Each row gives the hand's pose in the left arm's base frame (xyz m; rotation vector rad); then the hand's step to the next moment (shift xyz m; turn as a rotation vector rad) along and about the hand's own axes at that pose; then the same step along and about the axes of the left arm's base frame.
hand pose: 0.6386 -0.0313 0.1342 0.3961 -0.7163 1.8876
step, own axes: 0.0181 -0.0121 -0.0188 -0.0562 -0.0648 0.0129
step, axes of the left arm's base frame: 0.0044 0.0284 -0.0006 0.0815 -0.0295 -0.0026
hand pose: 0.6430 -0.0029 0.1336 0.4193 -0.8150 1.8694
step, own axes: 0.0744 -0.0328 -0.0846 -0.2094 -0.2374 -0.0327
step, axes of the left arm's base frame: 0.0037 0.1172 -0.0033 0.3059 -0.0546 -0.0686
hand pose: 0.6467 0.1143 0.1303 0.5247 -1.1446 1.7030
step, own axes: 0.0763 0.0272 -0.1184 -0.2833 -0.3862 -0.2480
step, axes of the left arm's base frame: -0.0380 0.1381 -0.0087 0.5041 0.1089 -0.1579
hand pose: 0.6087 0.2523 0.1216 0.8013 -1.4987 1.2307
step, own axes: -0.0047 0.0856 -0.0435 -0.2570 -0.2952 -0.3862
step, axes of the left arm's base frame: -0.0649 0.0639 -0.0307 0.4520 0.2680 -0.1620
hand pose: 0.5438 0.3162 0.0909 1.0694 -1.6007 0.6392
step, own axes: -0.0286 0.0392 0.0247 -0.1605 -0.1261 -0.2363
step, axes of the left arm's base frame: -0.0450 0.0064 -0.0300 0.2286 0.1899 -0.0959
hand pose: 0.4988 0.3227 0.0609 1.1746 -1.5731 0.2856
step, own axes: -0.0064 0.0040 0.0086 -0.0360 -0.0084 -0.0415
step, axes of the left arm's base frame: -0.0090 -0.0008 -0.0071 0.0286 0.0441 -0.0182
